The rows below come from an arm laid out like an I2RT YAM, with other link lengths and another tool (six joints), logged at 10 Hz.
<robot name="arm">
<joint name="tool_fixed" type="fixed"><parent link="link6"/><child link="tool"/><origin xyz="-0.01 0.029 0.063" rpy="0 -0.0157 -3.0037"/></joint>
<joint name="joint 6" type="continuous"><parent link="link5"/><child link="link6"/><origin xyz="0 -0.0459 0.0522" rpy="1.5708 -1.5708 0"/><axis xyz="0 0 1"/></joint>
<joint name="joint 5" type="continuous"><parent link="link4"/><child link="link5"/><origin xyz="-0.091 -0.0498 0.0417" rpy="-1.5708 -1.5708 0"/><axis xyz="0 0 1"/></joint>
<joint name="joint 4" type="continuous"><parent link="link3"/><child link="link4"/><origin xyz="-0.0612 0.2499 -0.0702" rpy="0 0 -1.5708"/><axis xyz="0 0 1"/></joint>
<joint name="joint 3" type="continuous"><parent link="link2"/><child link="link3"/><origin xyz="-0.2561 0 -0.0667" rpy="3.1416 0 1.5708"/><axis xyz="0 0 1"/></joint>
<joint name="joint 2" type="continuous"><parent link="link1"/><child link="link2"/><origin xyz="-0.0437 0.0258 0.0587" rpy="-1.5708 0 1.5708"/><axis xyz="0 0 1"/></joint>
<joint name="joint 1" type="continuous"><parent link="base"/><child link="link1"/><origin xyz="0 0 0.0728" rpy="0 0 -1.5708"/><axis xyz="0 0 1"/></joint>
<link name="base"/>
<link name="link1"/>
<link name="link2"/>
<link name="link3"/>
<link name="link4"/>
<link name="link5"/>
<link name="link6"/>
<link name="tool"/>
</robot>
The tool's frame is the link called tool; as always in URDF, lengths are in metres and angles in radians. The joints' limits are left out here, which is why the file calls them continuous.
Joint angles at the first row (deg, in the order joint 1, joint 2, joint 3, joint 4, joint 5, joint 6):
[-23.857, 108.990, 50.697, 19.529, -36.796, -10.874]
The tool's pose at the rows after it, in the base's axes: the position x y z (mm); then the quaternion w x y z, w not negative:
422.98 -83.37 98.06 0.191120 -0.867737 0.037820 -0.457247
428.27 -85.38 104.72 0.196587 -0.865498 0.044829 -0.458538
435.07 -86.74 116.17 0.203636 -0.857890 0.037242 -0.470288
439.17 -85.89 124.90 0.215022 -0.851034 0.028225 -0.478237
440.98 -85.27 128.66 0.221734 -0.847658 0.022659 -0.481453
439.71 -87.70 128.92 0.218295 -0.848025 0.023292 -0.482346
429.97 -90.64 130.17 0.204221 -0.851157 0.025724 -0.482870
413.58 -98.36 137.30 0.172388 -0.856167 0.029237 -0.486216
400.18 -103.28 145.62 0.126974 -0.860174 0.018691 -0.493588
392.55 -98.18 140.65 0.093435 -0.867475 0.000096 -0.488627
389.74 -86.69 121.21 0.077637 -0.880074 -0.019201 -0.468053
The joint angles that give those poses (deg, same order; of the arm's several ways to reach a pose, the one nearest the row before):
[-23.857, 108.772, 50.851, 19.616, -36.775, -8.251]
[-23.834, 108.772, 52.359, 18.590, -36.970, -6.983]
[-23.835, 108.772, 54.174, 18.524, -38.283, -6.503]
[-23.770, 108.815, 55.440, 18.545, -40.010, -6.088]
[-23.748, 108.946, 56.096, 18.524, -41.037, -5.978]
[-24.098, 108.727, 55.964, 18.370, -40.949, -6.328]
[-24.862, 106.476, 53.866, 17.781, -40.009, -7.530]
[-26.480, 101.863, 50.915, 15.726, -37.955, -10.066]
[-27.464, 97.210, 48.490, 13.977, -34.939, -14.022]
[-26.764, 95.132, 46.347, 13.387, -31.922, -17.759]
[-24.905, 96.202, 44.817, 13.409, -29.277, -20.709]

